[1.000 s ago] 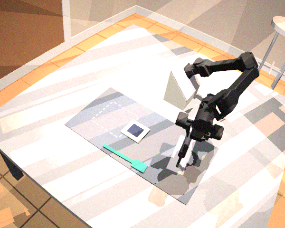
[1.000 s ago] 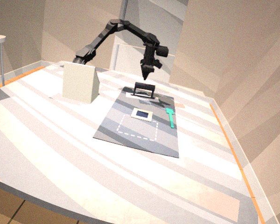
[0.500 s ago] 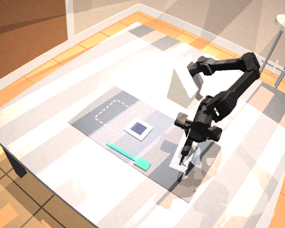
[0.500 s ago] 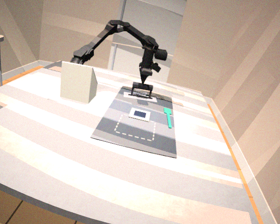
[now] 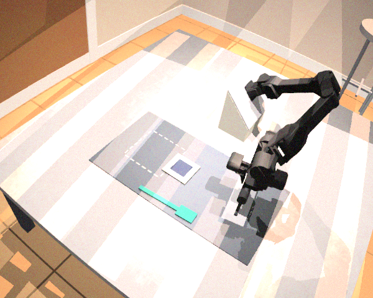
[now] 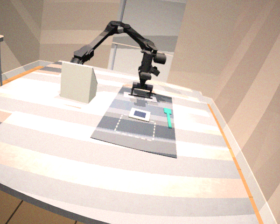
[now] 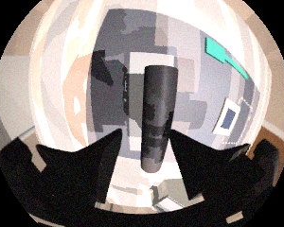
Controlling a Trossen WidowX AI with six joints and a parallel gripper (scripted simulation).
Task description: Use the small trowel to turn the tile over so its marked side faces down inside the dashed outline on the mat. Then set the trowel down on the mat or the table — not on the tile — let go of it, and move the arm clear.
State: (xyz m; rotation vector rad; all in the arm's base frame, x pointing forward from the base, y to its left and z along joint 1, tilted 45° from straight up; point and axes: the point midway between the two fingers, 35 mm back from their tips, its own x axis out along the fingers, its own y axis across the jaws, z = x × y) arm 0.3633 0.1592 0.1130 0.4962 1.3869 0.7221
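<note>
The grey mat lies 40 mm ahead of my gripper tip, 200 mm to the right of it and 90 mm below it. From my gripper tip the other things lie so: teal trowel 180 mm ahead, 180 mm to the right, 70 mm below; then tile 30 mm ahead, 240 mm to the right, 70 mm below.
</note>
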